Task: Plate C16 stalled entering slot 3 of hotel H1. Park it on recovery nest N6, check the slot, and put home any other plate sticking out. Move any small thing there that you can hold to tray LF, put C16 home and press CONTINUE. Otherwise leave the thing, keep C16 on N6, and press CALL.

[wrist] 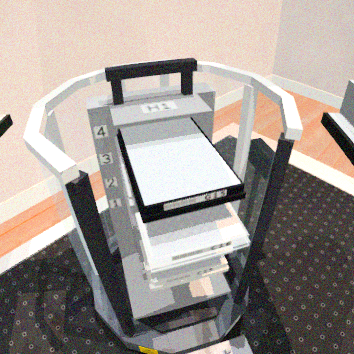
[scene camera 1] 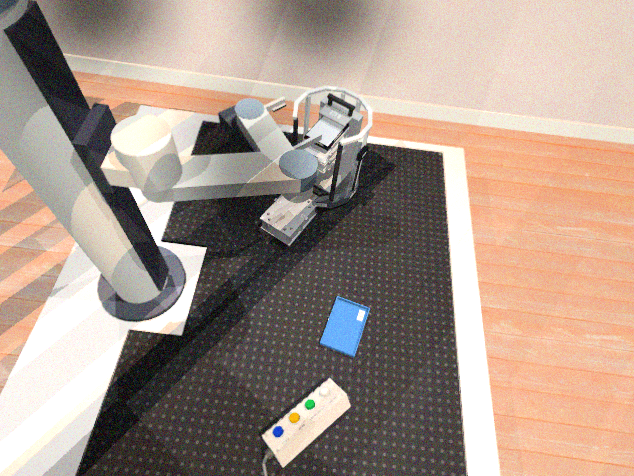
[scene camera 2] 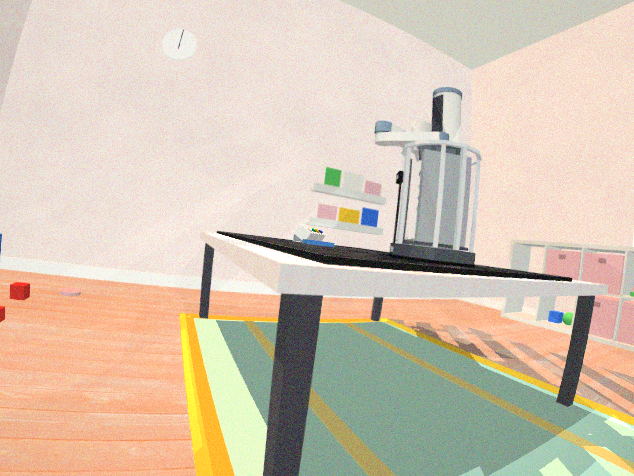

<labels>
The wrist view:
clear well plate: on a round plate rack
round plate rack
</labels>
